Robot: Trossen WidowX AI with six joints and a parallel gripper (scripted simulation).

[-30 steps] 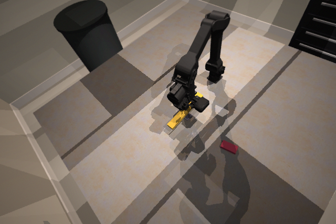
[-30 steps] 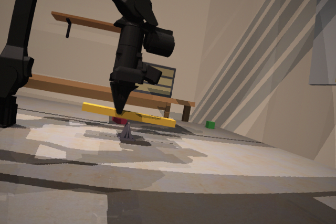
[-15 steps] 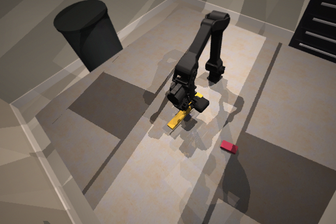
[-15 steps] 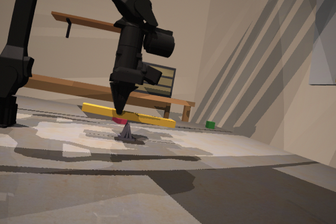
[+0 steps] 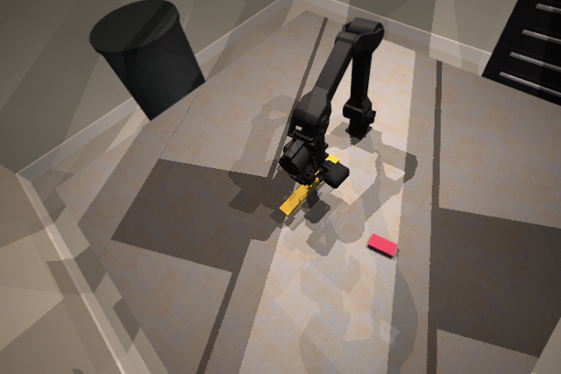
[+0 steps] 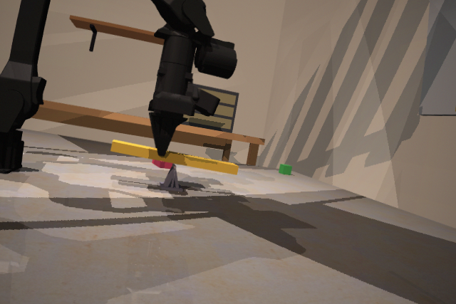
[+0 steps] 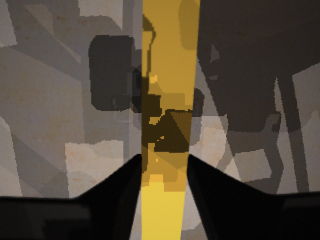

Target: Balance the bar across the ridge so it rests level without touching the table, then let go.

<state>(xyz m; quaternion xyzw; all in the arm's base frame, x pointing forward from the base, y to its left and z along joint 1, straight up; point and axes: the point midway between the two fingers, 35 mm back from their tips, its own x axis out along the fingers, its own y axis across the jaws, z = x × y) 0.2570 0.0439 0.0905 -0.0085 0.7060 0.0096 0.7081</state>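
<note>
The yellow bar lies 30 mm ahead of my gripper tip. Also, from my gripper tip: flat red block 250 mm to the left, 50 mm below, 30 mm ahead; small green cube 480 mm ahead, 460 mm to the left, 40 mm below.
</note>
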